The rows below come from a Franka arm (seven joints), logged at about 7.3 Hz.
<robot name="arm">
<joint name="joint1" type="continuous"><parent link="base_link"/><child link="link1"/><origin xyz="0 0 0.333"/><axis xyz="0 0 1"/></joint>
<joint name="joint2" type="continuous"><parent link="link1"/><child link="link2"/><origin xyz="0 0 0" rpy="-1.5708 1.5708 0"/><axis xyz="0 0 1"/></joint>
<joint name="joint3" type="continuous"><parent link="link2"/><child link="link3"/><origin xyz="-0.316 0 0" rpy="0 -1.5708 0"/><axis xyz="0 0 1"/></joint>
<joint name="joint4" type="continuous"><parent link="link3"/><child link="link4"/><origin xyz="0 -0.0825 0" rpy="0 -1.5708 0"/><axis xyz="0 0 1"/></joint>
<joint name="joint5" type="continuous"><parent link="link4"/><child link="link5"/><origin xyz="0.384 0.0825 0" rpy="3.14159 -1.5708 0"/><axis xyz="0 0 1"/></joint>
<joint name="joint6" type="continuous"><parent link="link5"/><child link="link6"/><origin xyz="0 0 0" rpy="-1.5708 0 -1.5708"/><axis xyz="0 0 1"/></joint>
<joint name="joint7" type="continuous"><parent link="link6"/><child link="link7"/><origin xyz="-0.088 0 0" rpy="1.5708 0 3.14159"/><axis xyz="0 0 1"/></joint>
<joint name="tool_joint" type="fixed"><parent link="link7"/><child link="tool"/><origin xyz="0 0 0.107"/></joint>
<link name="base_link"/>
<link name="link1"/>
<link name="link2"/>
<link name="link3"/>
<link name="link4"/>
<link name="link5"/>
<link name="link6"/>
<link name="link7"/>
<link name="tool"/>
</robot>
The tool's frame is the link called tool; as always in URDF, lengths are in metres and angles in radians. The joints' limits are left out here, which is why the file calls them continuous.
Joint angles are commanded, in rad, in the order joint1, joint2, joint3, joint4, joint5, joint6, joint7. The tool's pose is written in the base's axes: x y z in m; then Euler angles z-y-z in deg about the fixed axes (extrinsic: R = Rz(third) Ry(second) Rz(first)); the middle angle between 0 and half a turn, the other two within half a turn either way. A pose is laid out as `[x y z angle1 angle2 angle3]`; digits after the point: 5 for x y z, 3 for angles.
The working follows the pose.
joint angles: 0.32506 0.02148 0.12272 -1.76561 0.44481 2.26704 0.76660
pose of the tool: [0.54537 0.27342 0.59361 -89.513 144.405 60.466]
Where each joint sits with the arm in this pose, in the base's axes (m; each line is computed from the numbers above, not from the rounded line before):
joint1: 0.0000 0.0000 0.3330
joint2: 0.0000 0.0000 0.3330
joint3: 0.0064 0.0022 0.6489
joint4: 0.0808 0.0379 0.6472
joint5: 0.4348 0.2079 0.6454
joint6: 0.4348 0.2079 0.6454
joint7: 0.5147 0.2192 0.6806
the tool: 0.5454 0.2734 0.5936

